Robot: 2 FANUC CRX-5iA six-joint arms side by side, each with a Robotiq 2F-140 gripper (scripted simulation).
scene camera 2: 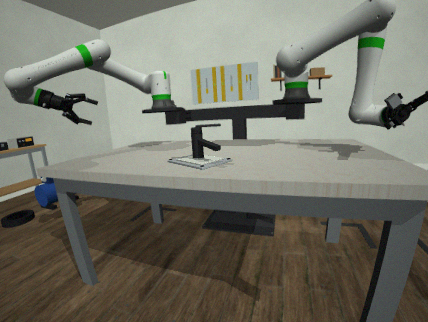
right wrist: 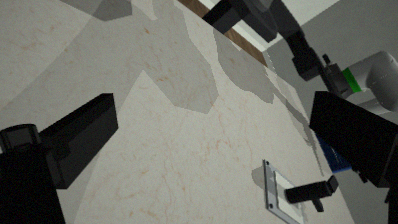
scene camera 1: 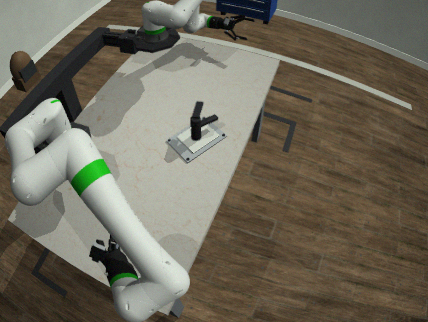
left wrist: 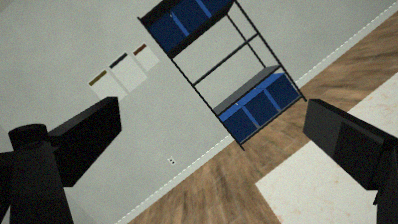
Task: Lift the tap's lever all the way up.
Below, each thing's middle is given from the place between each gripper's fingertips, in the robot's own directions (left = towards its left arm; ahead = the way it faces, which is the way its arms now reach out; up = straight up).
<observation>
The black tap [scene camera 1: 200, 135] is 780 mm to the right of my left hand, 90 mm below it and 10 mm behind it.
Right now the black tap is 680 mm to the left of my right hand, 150 mm below it and 70 mm ahead of it.
</observation>
